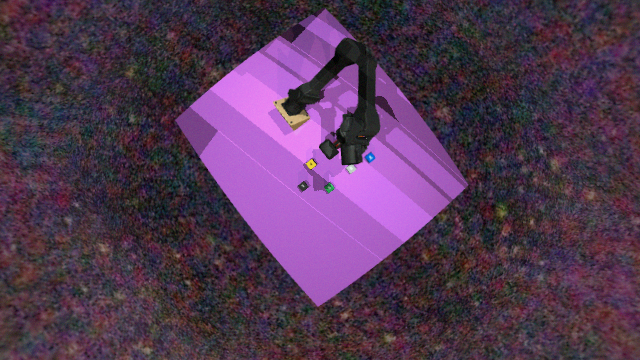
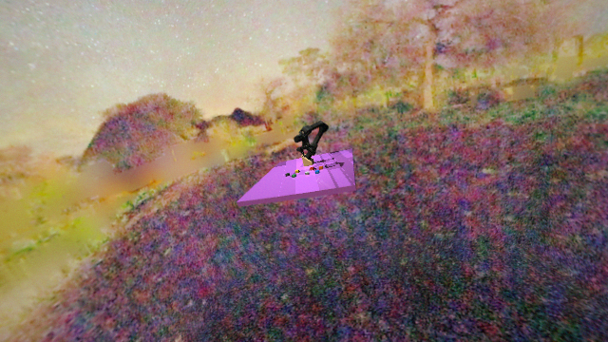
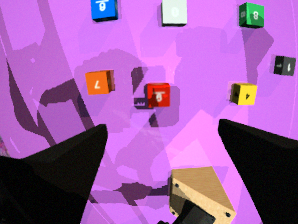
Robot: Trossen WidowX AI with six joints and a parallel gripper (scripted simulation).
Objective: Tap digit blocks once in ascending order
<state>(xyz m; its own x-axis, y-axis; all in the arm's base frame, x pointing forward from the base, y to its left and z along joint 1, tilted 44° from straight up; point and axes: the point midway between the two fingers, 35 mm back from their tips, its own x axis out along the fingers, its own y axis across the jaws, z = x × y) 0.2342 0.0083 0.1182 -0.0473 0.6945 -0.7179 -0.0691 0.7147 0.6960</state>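
Right now my gripper tip is 110 mm short of the grey block, 20 mm to the left of it and 120 mm above it. Also, from my gripper tip: blue block 120 mm ahead, 70 mm to the left, 120 mm below; then red block 10 mm behind, 120 mm below; then orange block 10 mm ahead, 90 mm to the left, 120 mm below.
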